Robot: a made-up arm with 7 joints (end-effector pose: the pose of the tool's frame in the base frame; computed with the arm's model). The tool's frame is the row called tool.
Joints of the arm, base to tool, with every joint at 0 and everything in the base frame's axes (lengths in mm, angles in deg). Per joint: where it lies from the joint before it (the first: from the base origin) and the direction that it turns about. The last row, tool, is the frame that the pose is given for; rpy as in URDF.
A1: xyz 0 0 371.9 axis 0 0 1
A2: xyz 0 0 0 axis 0 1 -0.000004
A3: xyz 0 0 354 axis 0 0 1
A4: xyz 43.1 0 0 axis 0 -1 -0.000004
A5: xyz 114.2 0 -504.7 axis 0 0.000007 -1
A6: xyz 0 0 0 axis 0 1 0.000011
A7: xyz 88.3 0 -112.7 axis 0 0.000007 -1
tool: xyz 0 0 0 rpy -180 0 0
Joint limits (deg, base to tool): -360..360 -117.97..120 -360..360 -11..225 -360..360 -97..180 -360..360
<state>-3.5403 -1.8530 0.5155 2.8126 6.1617 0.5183 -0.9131</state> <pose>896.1 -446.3 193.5 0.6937 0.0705 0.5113 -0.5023</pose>
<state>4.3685 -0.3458 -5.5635 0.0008 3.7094 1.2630 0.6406</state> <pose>15.8 -300.7 186.2 0.5977 0.6422 0.2648 -0.4002</pose>
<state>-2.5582 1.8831 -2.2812 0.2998 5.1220 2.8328 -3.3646</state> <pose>-93.1 64.9 604.1 0.0039 -0.3506 -0.7308 0.5857</pose>
Working (the frame after each row of the table, in the pose's form):
after A1: 0.0 0.0 371.9 0.2876 0.0000 0.0000 -0.9578
after A2: 0.0 0.0 371.9 0.1692 0.7743 0.2325 -0.5637
after A3: -281.2 -185.6 263.1 0.4417 -0.1116 -0.8007 0.3889
after A4: -306.4 -163.1 289.9 0.3172 -0.0523 -0.8577 0.4012
after A5: -101.2 206.9 587.9 0.0451 -0.5142 -0.6885 0.5095
after A6: -101.2 206.9 587.9 0.6872 -0.5825 -0.0613 -0.4297
after A7: -93.1 64.9 604.1 0.3506 0.0039 0.5857 0.7308

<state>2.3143 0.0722 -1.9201 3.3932 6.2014 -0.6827 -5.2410</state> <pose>-353.8 -75.7 1171.2 0.5642 0.4258 -0.1836 -0.6832</pose>
Working (the frame after each row of the table, in the pose's form):
after A1: 0.0 0.0 371.9 0.4020 0.0000 0.0000 0.9157
after A2: 0.0 0.0 371.9 0.4017 -0.0330 0.0145 0.9151
after A3: -17.3 18.8 725.0 0.9800 -0.0308 -0.0188 0.1957
after A4: 22.5 35.4 726.0 0.1416 -0.1980 0.9699 -0.0060
after A5: -218.0 -31.1 1179.4 0.1417 -0.1582 0.9772 -0.0002
after A6: -218.0 -31.1 1179.4 0.4606 -0.1492 0.8734 0.0527
after A7: -353.8 -75.7 1171.2 0.4258 -0.5642 0.6832 -0.1836

